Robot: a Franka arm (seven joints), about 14 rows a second.
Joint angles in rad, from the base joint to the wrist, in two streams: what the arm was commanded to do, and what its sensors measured. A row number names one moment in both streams.
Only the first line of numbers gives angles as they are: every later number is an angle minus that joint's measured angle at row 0.
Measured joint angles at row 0: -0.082 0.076 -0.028 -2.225 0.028 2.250 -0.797
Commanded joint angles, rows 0 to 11: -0.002 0.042 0.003 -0.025 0.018 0.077 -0.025; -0.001 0.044 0.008 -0.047 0.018 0.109 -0.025; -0.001 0.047 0.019 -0.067 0.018 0.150 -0.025; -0.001 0.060 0.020 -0.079 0.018 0.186 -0.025; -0.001 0.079 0.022 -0.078 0.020 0.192 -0.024; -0.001 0.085 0.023 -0.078 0.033 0.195 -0.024; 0.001 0.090 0.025 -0.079 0.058 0.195 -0.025; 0.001 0.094 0.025 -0.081 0.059 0.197 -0.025; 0.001 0.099 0.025 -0.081 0.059 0.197 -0.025; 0.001 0.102 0.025 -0.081 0.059 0.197 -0.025; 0.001 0.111 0.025 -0.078 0.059 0.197 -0.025; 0.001 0.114 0.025 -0.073 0.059 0.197 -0.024
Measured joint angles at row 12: 0.001 0.107 0.022 -0.072 0.034 0.177 -0.003
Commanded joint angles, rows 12 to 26: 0.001 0.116 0.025 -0.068 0.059 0.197 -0.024; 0.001 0.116 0.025 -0.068 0.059 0.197 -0.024; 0.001 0.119 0.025 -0.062 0.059 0.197 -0.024; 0.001 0.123 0.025 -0.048 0.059 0.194 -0.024; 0.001 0.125 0.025 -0.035 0.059 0.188 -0.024; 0.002 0.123 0.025 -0.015 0.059 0.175 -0.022; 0.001 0.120 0.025 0.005 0.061 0.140 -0.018; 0.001 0.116 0.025 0.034 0.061 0.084 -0.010; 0.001 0.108 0.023 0.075 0.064 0.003 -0.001; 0.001 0.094 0.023 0.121 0.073 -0.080 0.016; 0.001 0.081 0.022 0.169 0.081 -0.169 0.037; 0.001 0.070 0.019 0.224 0.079 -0.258 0.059; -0.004 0.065 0.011 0.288 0.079 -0.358 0.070; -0.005 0.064 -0.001 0.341 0.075 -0.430 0.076; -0.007 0.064 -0.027 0.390 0.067 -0.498 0.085
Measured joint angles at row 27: 0.000 0.064 0.006 0.297 0.061 -0.380 0.068
